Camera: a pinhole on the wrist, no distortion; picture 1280 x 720 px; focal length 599.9 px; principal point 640.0 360.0 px. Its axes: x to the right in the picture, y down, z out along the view. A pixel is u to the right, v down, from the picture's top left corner.
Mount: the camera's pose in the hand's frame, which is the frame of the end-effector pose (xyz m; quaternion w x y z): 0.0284 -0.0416 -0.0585 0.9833 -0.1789 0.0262 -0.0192
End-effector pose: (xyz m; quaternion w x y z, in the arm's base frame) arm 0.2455 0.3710 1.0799 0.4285 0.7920 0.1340 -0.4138
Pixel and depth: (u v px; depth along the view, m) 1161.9 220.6 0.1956
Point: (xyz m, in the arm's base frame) 0.2899 0.2506 0.8675
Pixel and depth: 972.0 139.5 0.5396
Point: 0.1635 -0.0449 0.6332
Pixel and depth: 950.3 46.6 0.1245
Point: 0.2293 0.3324 0.9466
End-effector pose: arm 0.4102 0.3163 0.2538 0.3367 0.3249 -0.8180 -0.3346
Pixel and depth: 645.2 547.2 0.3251
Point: 0.1683 0.4394 0.2846
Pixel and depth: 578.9 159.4 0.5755
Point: -0.0060 0.4889 -0.0619
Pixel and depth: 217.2 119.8 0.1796
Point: 0.3649 0.4076 0.1163
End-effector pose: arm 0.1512 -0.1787 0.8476 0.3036 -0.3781 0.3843 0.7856
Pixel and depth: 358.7 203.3 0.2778
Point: 0.1181 0.0019 1.0151
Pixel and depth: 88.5 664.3 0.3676
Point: 0.0029 -0.1804 1.2830
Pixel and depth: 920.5 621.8 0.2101
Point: -0.0471 -0.1270 0.8154
